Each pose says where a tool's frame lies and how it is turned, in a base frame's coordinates. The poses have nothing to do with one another.
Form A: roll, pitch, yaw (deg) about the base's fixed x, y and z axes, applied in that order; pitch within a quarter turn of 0, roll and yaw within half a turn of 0; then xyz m.
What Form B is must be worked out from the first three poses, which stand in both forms.
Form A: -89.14, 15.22, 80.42, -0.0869, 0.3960, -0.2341
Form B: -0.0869, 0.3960, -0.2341, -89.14, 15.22, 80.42
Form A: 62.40, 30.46, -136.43, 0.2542, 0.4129, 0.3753
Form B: 0.2542, 0.4129, 0.3753, 62.40, 30.46, -136.43
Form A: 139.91, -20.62, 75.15, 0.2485, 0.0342, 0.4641
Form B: 0.2485, 0.0342, 0.4641, 139.91, -20.62, 75.15
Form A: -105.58, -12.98, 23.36, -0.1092, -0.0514, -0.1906
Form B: -0.1092, -0.0514, -0.1906, -105.58, -12.98, 23.36
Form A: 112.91, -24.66, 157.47, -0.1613, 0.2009, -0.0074
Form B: -0.1613, 0.2009, -0.0074, 112.91, -24.66, 157.47
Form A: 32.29, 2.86, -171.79, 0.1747, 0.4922, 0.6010
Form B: 0.1747, 0.4922, 0.6010, 32.29, 2.86, -171.79
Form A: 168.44, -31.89, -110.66, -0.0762, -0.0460, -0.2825
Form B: -0.0762, -0.0460, -0.2825, 168.44, -31.89, -110.66
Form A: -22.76, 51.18, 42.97, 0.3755, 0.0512, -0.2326
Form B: 0.3755, 0.0512, -0.2326, -22.76, 51.18, 42.97
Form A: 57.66, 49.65, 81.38, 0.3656, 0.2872, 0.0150
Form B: 0.3656, 0.2872, 0.0150, 57.66, 49.65, 81.38
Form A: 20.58, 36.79, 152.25, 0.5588, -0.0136, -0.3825
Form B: 0.5588, -0.0136, -0.3825, 20.58, 36.79, 152.25
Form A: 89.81, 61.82, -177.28, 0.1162, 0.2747, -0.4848
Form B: 0.1162, 0.2747, -0.4848, 89.81, 61.82, -177.28
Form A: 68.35, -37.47, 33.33, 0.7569, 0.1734, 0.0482
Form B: 0.7569, 0.1734, 0.0482, 68.35, -37.47, 33.33
